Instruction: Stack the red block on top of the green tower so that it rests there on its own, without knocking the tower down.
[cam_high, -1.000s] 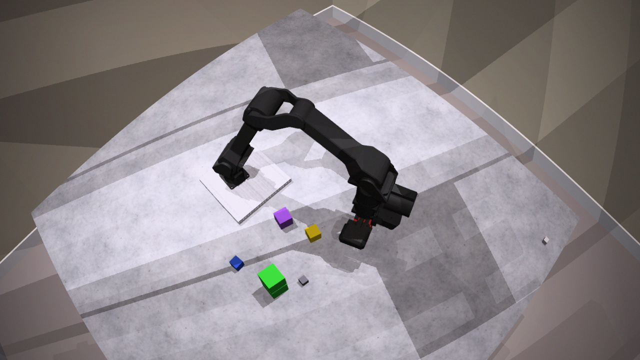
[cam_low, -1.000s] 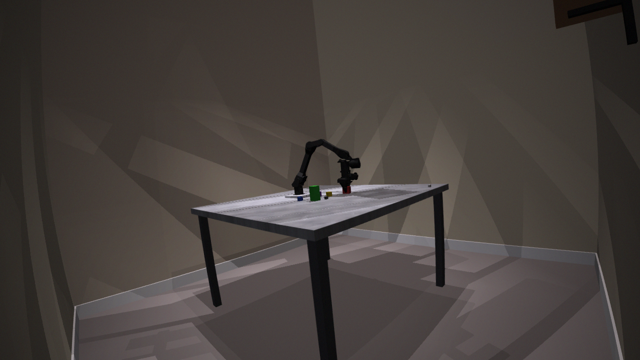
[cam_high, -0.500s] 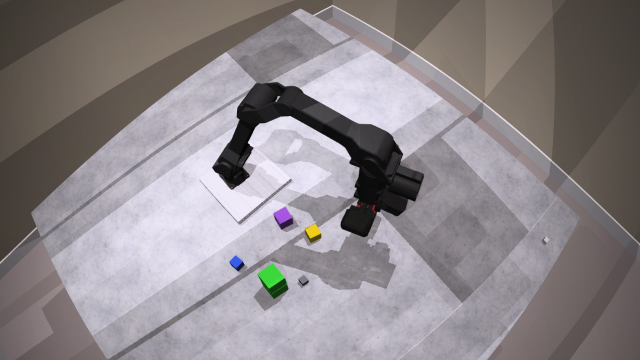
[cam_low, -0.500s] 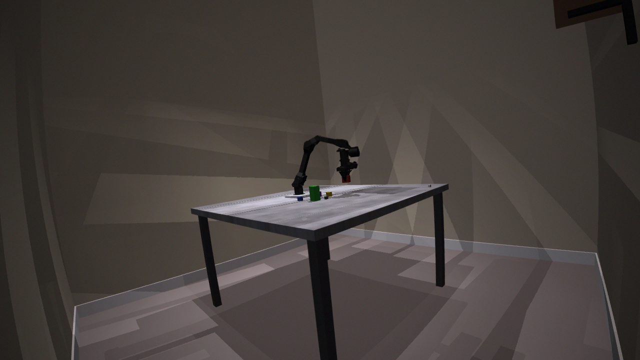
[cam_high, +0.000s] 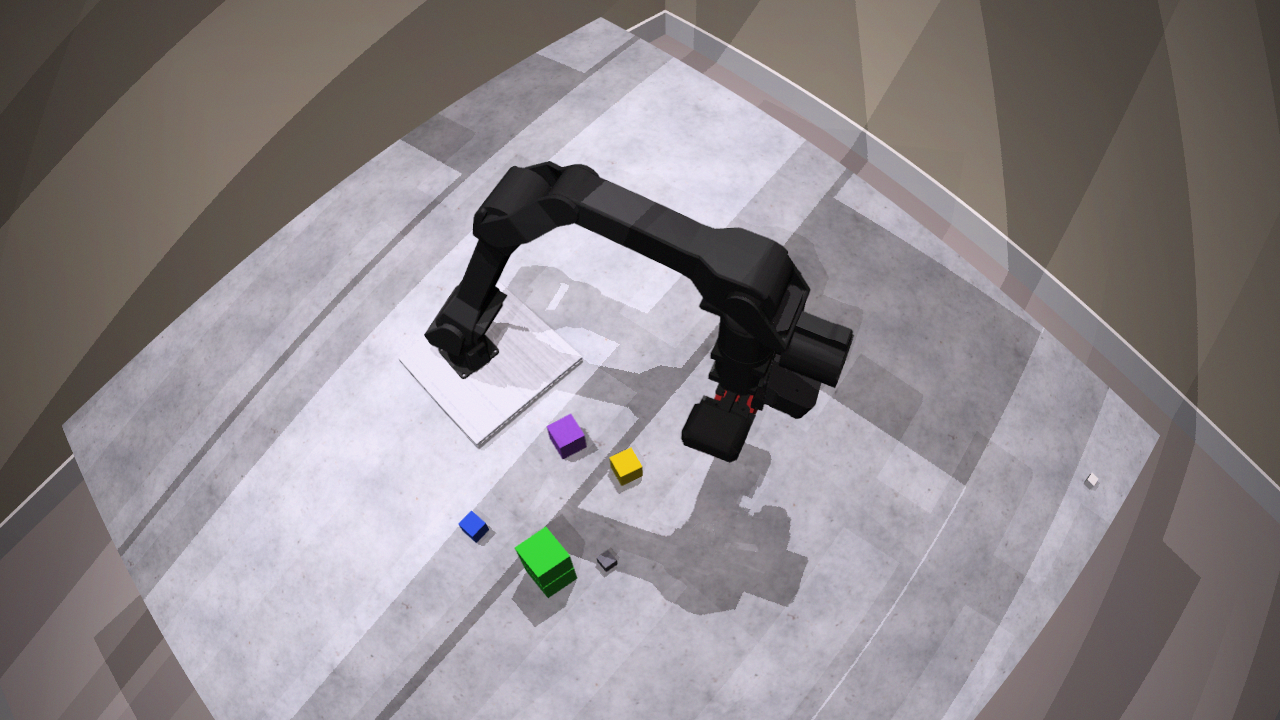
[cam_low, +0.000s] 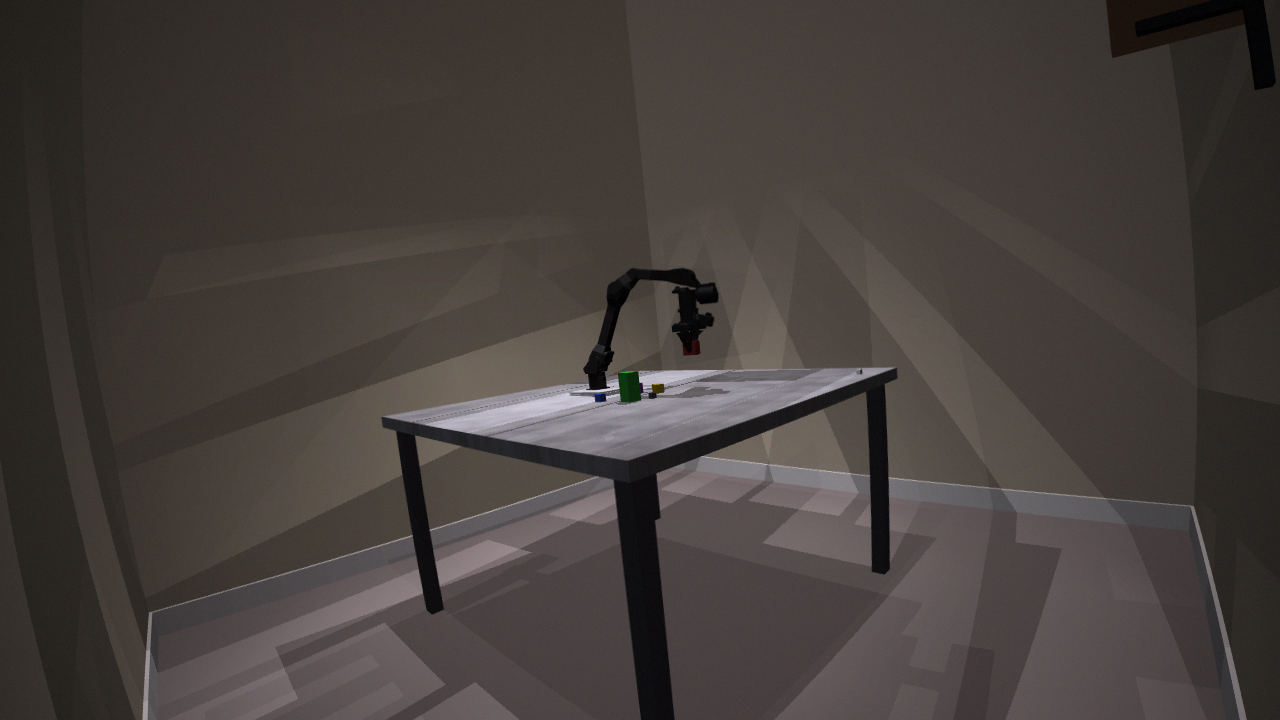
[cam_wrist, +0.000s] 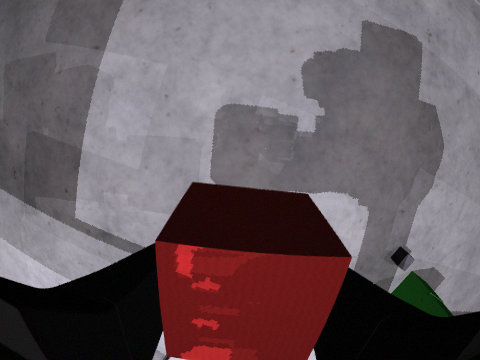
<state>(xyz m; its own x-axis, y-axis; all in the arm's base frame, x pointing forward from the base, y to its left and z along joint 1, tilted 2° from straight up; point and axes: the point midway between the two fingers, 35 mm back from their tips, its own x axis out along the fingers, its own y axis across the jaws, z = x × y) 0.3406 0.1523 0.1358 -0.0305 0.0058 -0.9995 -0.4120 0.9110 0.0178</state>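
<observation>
The small grey cube is 1 cm ahead of my gripper tip, 20 cm to the right of it and 11 cm below it. The rest, counted from my gripper tip: purple cube 15 cm behind, 13 cm to the right, 11 cm below; then yellow cube 7 cm behind, 11 cm to the right, 11 cm below; then red block 1 cm above.
</observation>
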